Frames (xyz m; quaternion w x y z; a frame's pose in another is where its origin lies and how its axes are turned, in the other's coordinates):
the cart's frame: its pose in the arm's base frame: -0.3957 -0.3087 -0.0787 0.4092 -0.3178 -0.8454 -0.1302
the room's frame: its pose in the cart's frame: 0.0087 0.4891 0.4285 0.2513 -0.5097 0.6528 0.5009
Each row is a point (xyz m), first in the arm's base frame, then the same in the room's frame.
Working: the arm's base frame: its pose in the room's frame: 0.4788 -0.2289 0.2105 0.5579 0.6269 -0.2802 0.4661

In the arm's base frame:
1: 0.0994 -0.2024 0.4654
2: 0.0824 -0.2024 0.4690
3: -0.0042 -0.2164 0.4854
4: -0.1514 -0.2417 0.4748
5: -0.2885 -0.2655 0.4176
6: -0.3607 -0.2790 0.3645
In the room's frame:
1: 0.8223 -0.6146 0.2375
2: 0.8163 -0.6209 0.2225
3: 0.7976 -0.6482 0.1396
4: 0.7566 -0.6573 -0.0041
5: 0.7058 -0.6202 -0.1408
6: 0.6736 -0.5784 -0.2145

